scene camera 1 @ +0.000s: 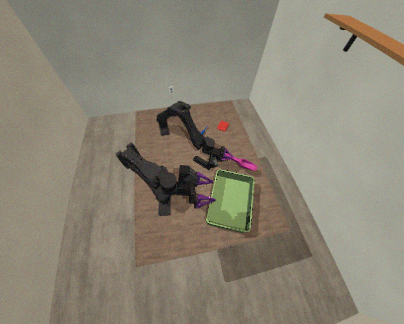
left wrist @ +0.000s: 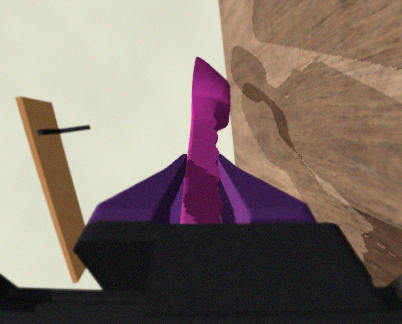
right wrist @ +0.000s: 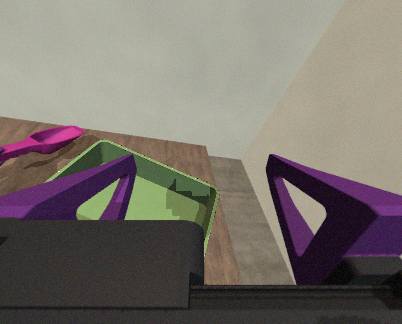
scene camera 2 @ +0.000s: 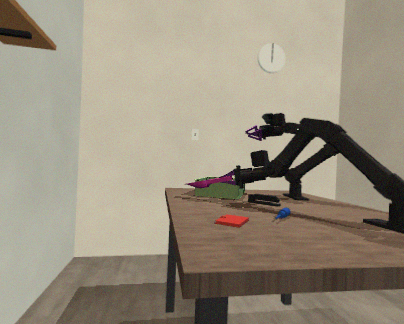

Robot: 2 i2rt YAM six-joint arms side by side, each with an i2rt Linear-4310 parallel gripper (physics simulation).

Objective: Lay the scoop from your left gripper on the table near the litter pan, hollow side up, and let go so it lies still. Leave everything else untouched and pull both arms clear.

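Places are measured from the left arm's base along level axes (x ahead, y left, z up), in metres.
Where they show: left gripper, fingertip midpoint: (scene camera 1: 232, 158) (left wrist: 201, 162) (right wrist: 3, 152) (scene camera 2: 219, 179); right gripper, fingertip midpoint: (scene camera 1: 214, 190) (right wrist: 201, 161) (scene camera 2: 246, 133); left arm's base, link origin: (scene camera 1: 163, 126) (scene camera 2: 402, 230); right arm's base, link origin: (scene camera 1: 165, 199) (scene camera 2: 295, 197).
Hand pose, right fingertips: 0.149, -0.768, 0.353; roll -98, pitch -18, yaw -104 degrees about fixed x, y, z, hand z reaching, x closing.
Observation:
Things, the pixels of their top centre, and the offset from my right fingertips, as dx, dy, dz. Level surfaces: height alone.
- wooden table, surface height: dz -0.353
- green litter pan, top centre: (right wrist: 138, 197) (scene camera 2: 222, 179) (scene camera 1: 232, 198) +0.146, +0.018, -0.270
- black stapler-like object, top centre: (scene camera 2: 264, 194) (scene camera 1: 202, 160) +0.058, +0.336, -0.313
- red flat block, top centre: (scene camera 2: 232, 217) (scene camera 1: 223, 125) +0.331, +0.639, -0.340
- blue pointed tool, top centre: (scene camera 2: 281, 210) (scene camera 1: 202, 130) +0.146, +0.610, -0.326
The pink scoop (scene camera 1: 247, 164) (scene camera 2: 207, 183) (left wrist: 205, 125) (right wrist: 57, 137) is in the air with its hollow side up and its bowl end tipped slightly down. My left gripper (scene camera 1: 227, 156) (scene camera 2: 232, 176) (left wrist: 201, 162) is shut on its handle. The scoop's shadow lies apart from it on the wooden table (scene camera 1: 175, 240) (scene camera 2: 300, 250) (left wrist: 310, 130). The green litter pan (scene camera 1: 235, 174) (scene camera 2: 220, 190) (right wrist: 145, 167) stands on the table; in scene camera 1 the scoop is just above its upper edge. My right gripper (scene camera 1: 214, 191) (scene camera 2: 247, 132) (right wrist: 201, 161) is open and empty, raised beside the pan.
A black stapler-like object (scene camera 1: 202, 162) (scene camera 2: 263, 199) lies beside my left gripper. A red flat block (scene camera 1: 223, 126) (scene camera 2: 232, 220) and a blue pointed tool (scene camera 1: 204, 130) (scene camera 2: 283, 213) lie farther off. A wooden shelf (scene camera 1: 370, 35) (scene camera 2: 25, 17) is high on the wall.

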